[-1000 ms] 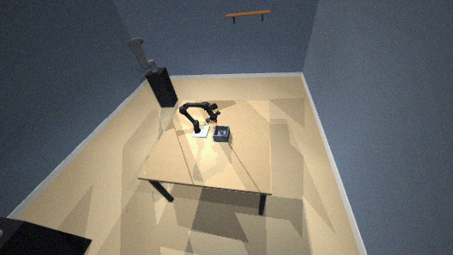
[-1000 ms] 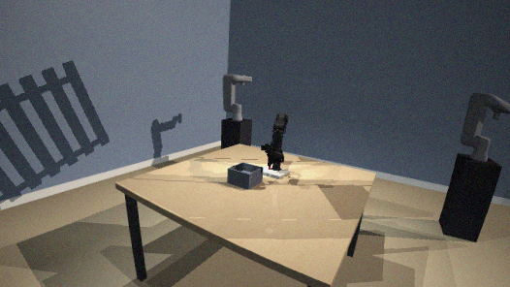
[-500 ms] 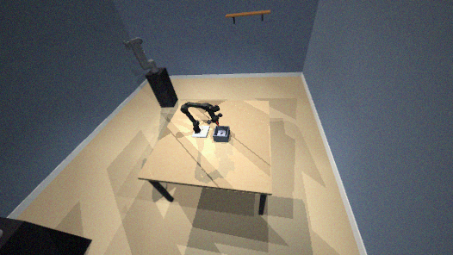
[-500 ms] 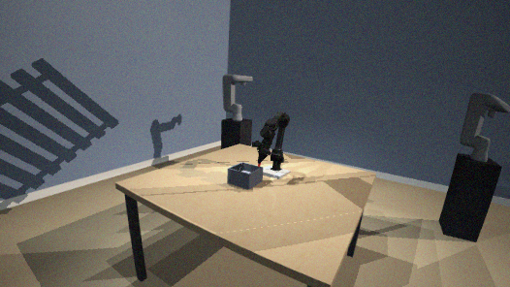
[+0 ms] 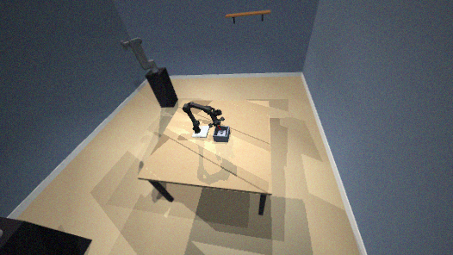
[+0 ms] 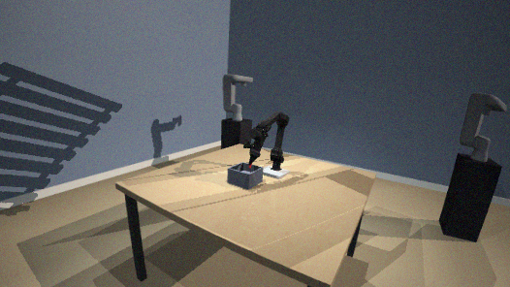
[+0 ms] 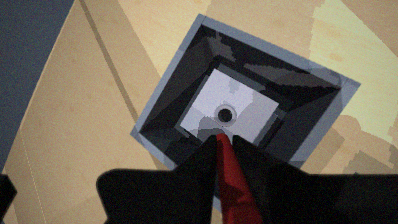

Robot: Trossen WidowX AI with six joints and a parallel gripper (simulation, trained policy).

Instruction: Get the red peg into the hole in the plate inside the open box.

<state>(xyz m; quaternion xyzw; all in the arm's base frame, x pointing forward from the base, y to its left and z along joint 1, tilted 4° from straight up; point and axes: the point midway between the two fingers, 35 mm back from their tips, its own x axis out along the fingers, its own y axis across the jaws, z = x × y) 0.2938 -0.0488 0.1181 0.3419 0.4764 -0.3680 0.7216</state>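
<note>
Now: gripper tip 2 cm below the red peg, 1 cm to the right of it and 1 cm past it. The rest, counted from my gripper tip: dark box 9 cm below, 2 cm to the right, 1 cm ahead.
</note>
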